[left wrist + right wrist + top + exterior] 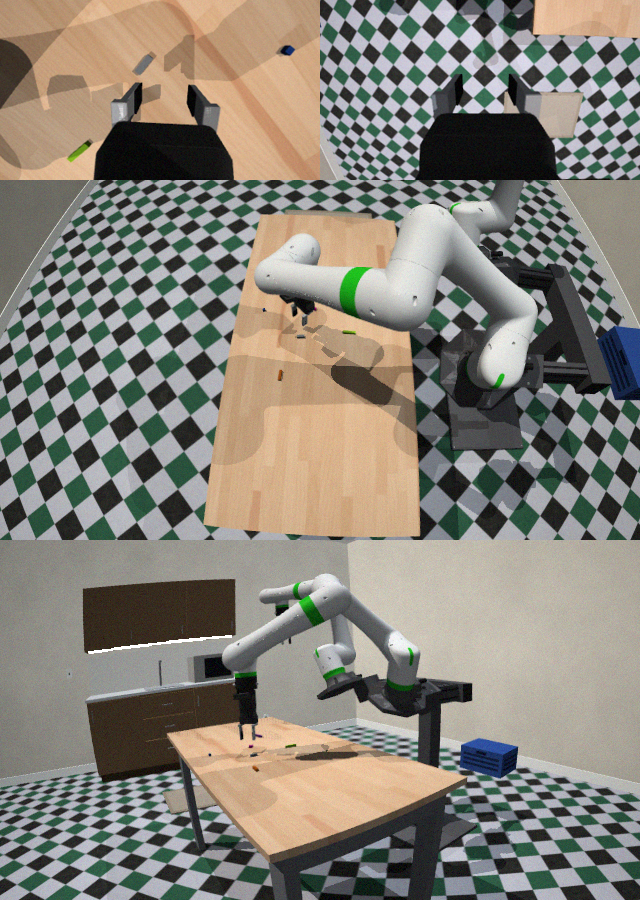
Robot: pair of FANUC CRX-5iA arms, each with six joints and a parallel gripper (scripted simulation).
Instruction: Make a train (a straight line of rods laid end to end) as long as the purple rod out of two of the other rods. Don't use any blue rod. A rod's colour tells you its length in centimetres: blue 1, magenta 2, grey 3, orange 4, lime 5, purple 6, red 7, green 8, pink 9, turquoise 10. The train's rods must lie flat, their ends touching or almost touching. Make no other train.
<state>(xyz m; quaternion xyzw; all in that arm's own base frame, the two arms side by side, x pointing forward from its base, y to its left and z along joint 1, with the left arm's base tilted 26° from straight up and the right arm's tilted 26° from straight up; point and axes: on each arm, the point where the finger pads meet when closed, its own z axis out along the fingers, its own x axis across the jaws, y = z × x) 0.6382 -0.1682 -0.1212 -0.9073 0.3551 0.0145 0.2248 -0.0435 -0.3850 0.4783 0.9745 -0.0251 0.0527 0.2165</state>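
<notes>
Now: the grey rod 10 mm behind my left hand, 40 mm to the left of it and 80 mm below it. Round my left hand: lime rod: 190 mm behind, 80 mm below; then magenta rod: 40 mm behind, 100 mm to the right, 80 mm below; then blue rod: 160 mm ahead, 70 mm to the right, 80 mm below.
</notes>
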